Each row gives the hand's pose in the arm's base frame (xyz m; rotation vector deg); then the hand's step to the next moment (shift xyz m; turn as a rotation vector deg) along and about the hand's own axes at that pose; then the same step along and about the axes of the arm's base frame.
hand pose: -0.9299 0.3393 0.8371 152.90 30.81 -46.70
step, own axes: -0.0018 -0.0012 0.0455 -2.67 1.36 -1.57
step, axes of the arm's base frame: -0.0233 -0.0169 -0.0353 -0.73 -1.30 3.04
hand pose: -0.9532 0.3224 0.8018 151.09 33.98 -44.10
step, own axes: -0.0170 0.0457 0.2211 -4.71 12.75 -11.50
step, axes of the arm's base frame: -0.0867 -0.1366 -0.1583 7.39 -7.54 14.33
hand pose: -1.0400 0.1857 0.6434 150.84 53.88 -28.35
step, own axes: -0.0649 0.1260 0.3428 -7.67 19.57 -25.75
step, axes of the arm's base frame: -0.0394 -0.2623 -0.2594 12.79 -8.67 29.43
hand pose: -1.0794 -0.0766 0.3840 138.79 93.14 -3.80
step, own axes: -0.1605 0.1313 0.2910 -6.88 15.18 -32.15
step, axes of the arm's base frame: 0.0837 -0.2542 -0.2368 8.51 -5.02 34.84
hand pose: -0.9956 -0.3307 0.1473 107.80 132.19 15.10
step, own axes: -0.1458 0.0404 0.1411 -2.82 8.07 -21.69
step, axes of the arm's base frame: 0.0999 -0.1293 -0.1269 3.31 -2.03 22.99
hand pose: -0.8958 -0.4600 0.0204 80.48 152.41 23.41
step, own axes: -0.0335 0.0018 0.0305 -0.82 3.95 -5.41
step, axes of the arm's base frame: 0.0270 -0.0209 -0.0298 2.43 0.44 6.28
